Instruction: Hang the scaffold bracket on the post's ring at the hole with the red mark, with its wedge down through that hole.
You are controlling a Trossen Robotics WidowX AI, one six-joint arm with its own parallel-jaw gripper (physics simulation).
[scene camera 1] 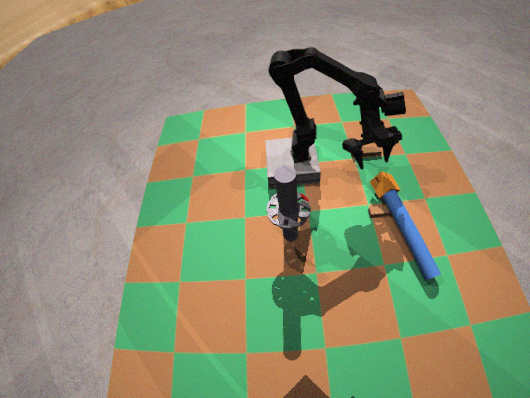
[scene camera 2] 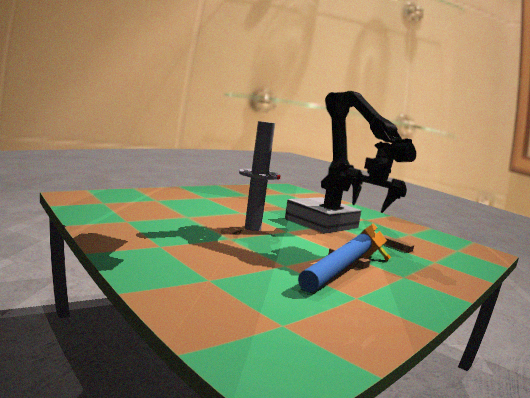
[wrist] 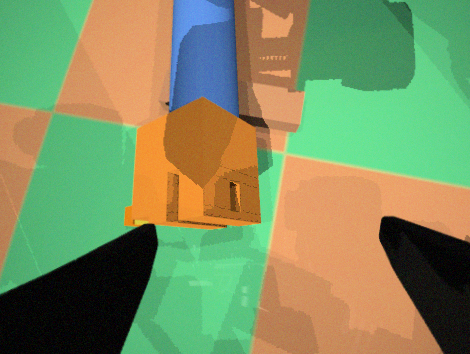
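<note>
The scaffold bracket, a blue tube (scene camera 1: 412, 235) (scene camera 2: 335, 262) (wrist: 205, 60) with an orange head (scene camera 1: 385, 185) (scene camera 2: 372, 237) (wrist: 200, 150), lies tilted, its head raised towards the arm. A thin orange-yellow piece (scene camera 2: 384, 251), perhaps the wedge, slants down from the head. My gripper (scene camera 1: 374, 164) (scene camera 2: 369, 207) (wrist: 267, 230) is open and empty, above the table on the arm's side of the head. In the wrist view the head is beyond the fingertips, nearer the left one. The grey post (scene camera 1: 287, 195) (scene camera 2: 262, 150) stands upright; its ring's red mark (scene camera 1: 304, 197) (scene camera 2: 278, 176) faces the bracket's side.
The arm's grey base block (scene camera 1: 276, 155) (scene camera 2: 320, 216) stands behind the post. A low brown support (scene camera 1: 380, 212) (wrist: 280, 107) lies beside and under the tube. Another low brown bar (scene camera 1: 371, 154) (scene camera 2: 400, 245) lies near the gripper. The checkered table (scene camera 1: 212, 310) (scene camera 2: 235, 367) carries them all.
</note>
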